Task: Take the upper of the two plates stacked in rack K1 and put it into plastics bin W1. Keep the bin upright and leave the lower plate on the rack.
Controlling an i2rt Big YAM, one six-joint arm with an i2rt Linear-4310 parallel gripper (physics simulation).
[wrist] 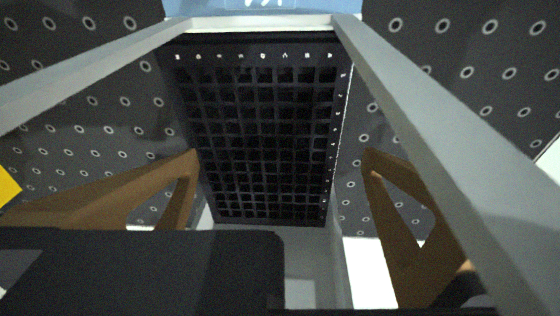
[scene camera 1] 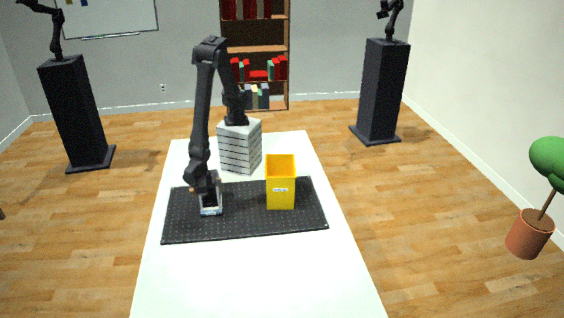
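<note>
A black plate [scene camera 1: 210,200] [wrist: 265,145] with a grid of square wells lies in rack K1, which has pale grey corner posts and a blue label at its front. The rack [scene camera 1: 219,206] [wrist: 425,125] stands on the dark perforated board. The lower plate cannot be made out beneath the upper one. The yellow plastics bin W1 [scene camera 1: 280,192] [wrist: 7,186] stands upright to the right of the rack in the scene view. My gripper [scene camera 1: 206,188] [wrist: 280,156] is open and empty, over the rack, with a brown finger at each long side of the plate in the wrist view.
The perforated board [scene camera 1: 245,220] [wrist: 120,112] lies on the white table [scene camera 1: 250,275]. A white slatted block [scene camera 1: 240,150] under the arm's base stands behind the board, between rack and bin in the scene view. A potted plant [scene camera 1: 530,235] stands on the floor at the right.
</note>
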